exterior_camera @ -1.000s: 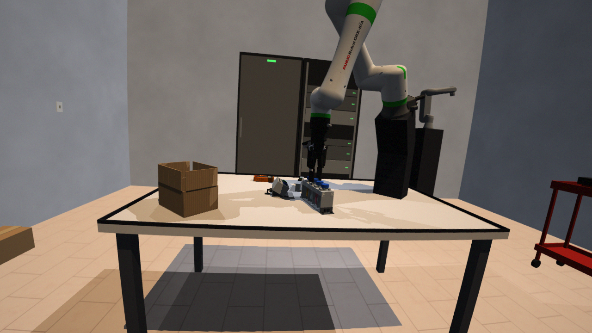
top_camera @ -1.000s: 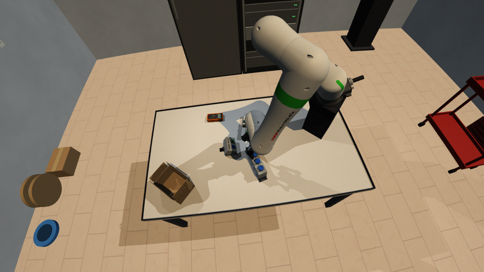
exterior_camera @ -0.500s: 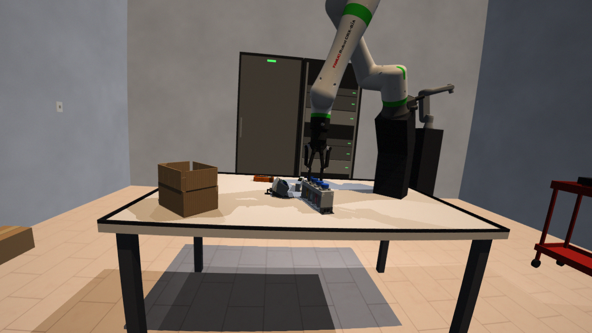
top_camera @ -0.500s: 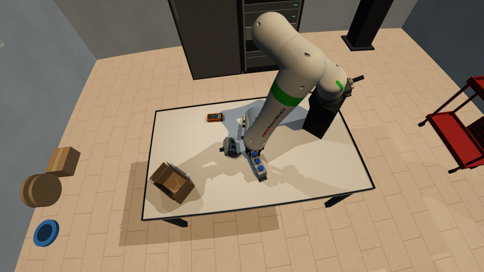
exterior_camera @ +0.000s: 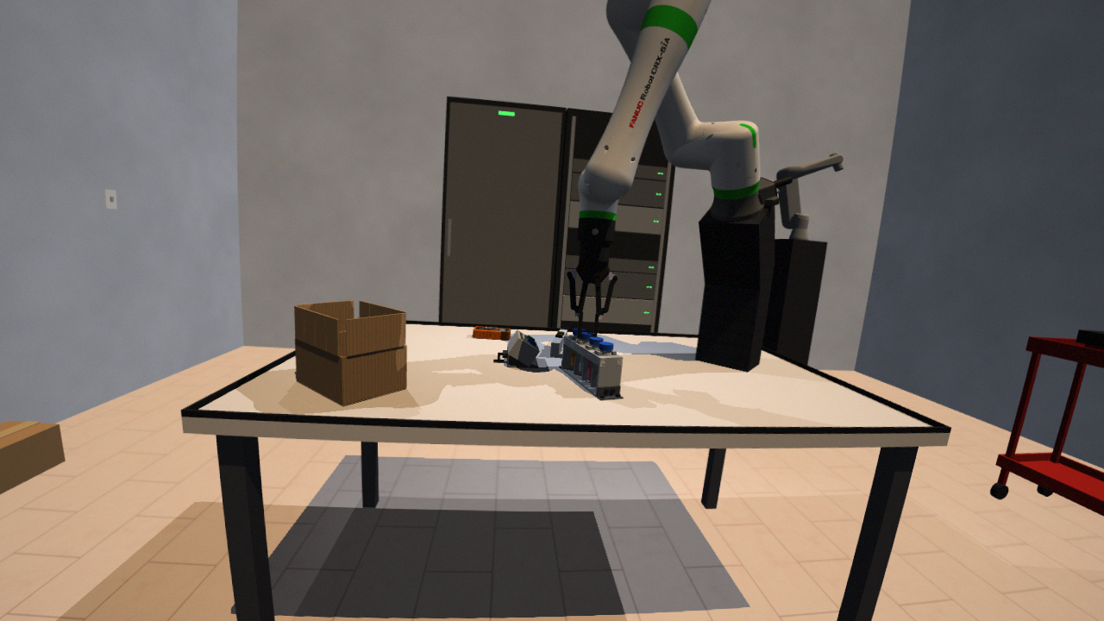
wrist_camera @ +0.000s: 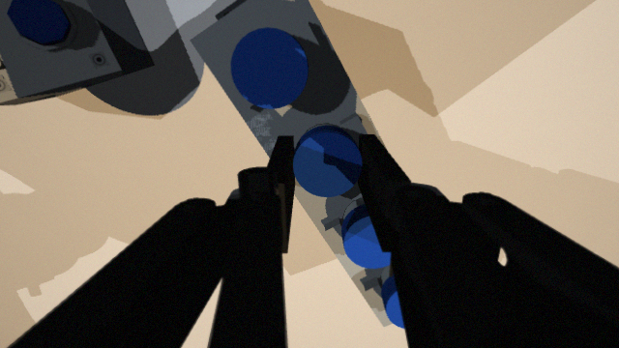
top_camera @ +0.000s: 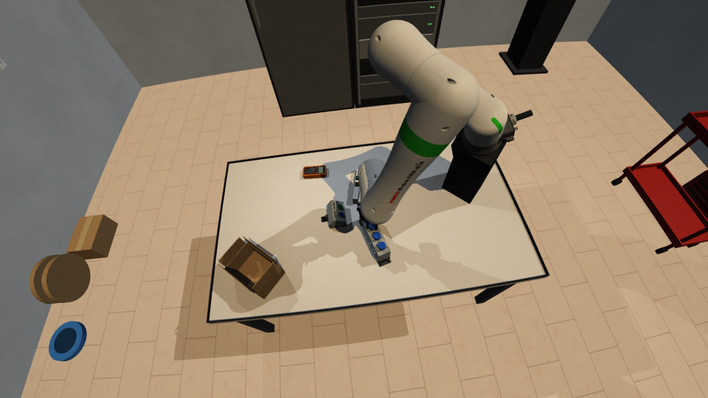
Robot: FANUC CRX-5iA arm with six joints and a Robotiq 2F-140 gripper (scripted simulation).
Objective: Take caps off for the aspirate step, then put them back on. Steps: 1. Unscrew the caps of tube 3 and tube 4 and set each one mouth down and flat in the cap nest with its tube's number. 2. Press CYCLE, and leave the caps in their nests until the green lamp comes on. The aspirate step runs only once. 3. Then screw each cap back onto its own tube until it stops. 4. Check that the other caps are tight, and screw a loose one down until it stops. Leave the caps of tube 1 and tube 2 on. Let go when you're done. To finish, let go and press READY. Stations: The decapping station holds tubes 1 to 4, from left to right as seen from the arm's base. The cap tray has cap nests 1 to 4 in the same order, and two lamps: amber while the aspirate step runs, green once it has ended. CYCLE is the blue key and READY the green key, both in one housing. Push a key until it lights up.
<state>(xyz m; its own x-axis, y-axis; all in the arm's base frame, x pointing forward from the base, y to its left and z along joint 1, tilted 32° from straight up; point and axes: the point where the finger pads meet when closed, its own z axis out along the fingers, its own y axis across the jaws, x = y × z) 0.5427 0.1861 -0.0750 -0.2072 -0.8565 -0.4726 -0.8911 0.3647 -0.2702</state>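
Right now the blue cap is 30 mm below my hand. From my hand the other things lie so: blue cycle key: 140 mm ahead, 110 mm to the right, 70 mm below; then key housing: 160 mm ahead, 130 mm to the right, 90 mm below; then green ready key: 140 mm ahead, 150 mm to the right, 70 mm below.
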